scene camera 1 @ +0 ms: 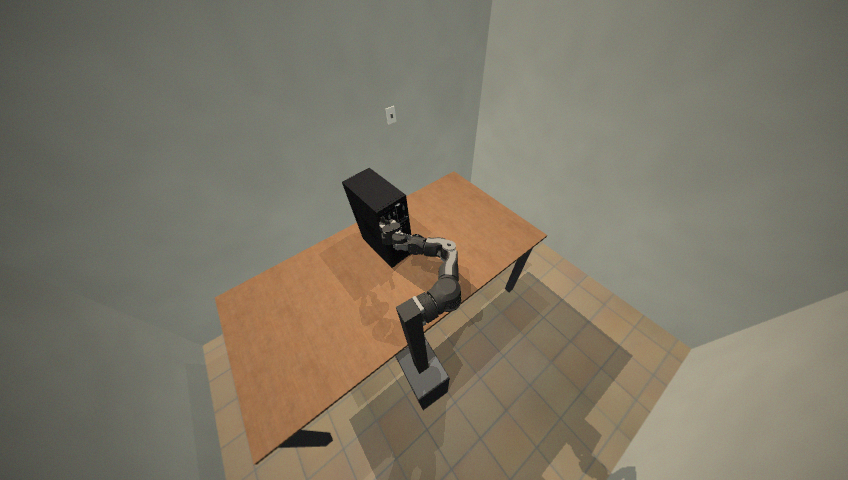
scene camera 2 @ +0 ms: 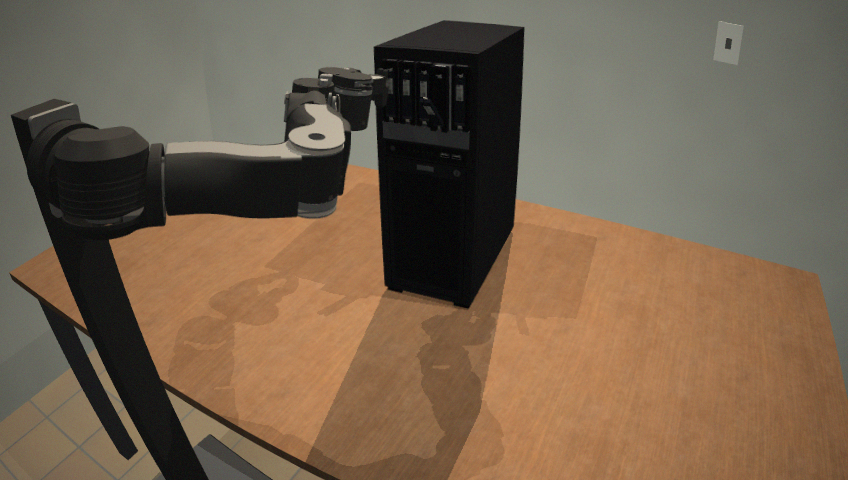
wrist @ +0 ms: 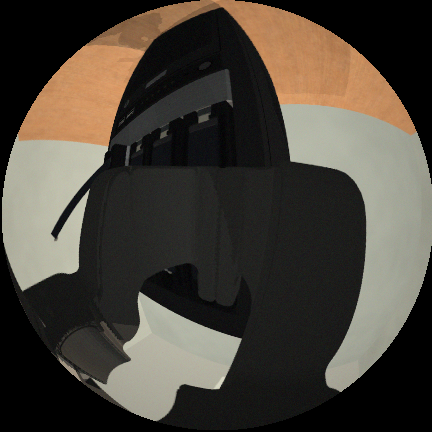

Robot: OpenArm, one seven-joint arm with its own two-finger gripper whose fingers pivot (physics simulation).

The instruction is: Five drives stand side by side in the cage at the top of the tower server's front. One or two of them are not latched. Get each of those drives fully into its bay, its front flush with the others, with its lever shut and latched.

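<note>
The black tower server point(scene camera 1: 373, 189) point(scene camera 2: 425, 226) point(wrist: 255, 135) stands upright on the table. In scene camera 2, the fourth drive from the left point(scene camera 2: 440, 83) stands out past its neighbours. Its lever point(scene camera 2: 429, 111) point(wrist: 75, 200) is swung open, out from the front. The leftmost drive point(scene camera 2: 390, 107), second drive point(scene camera 2: 407, 98), third drive point(scene camera 2: 423, 80) and rightmost drive point(scene camera 2: 460, 98) look flush, with levers shut. My gripper point(scene camera 1: 386, 222) point(scene camera 2: 382, 88) point(wrist: 226, 237) is shut and empty, its tips close to the leftmost drive's upper front. Whether they touch is hidden.
The wooden table point(scene camera 1: 297, 309) point(scene camera 2: 684, 333) point(wrist: 65, 100) carries the tower. A grey strip point(scene camera 2: 425, 135) point(wrist: 175, 105) runs below the drive cage. The arm reaches in from the left in scene camera 2. A wall switch point(scene camera 1: 390, 114) point(scene camera 2: 728, 42) is behind.
</note>
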